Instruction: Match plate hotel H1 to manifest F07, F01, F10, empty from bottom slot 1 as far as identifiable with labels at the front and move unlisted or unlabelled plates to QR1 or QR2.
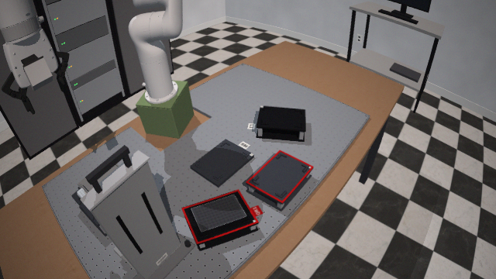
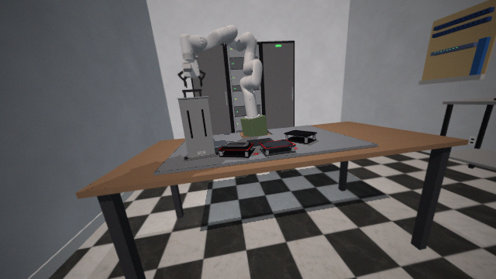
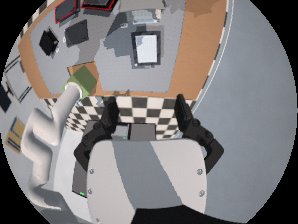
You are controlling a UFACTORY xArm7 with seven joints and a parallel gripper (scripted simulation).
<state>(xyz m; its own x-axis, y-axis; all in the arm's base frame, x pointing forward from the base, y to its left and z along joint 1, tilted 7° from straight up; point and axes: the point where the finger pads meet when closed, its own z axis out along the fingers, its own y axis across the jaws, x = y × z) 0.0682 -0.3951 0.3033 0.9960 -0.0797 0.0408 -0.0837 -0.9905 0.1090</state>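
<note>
Right now the pale well plate is 330 mm below my hand and 10 mm ahead of it. From my hand the other things lie so: dark plate: 350 mm below, 340 mm ahead, 160 mm to the left.
</note>
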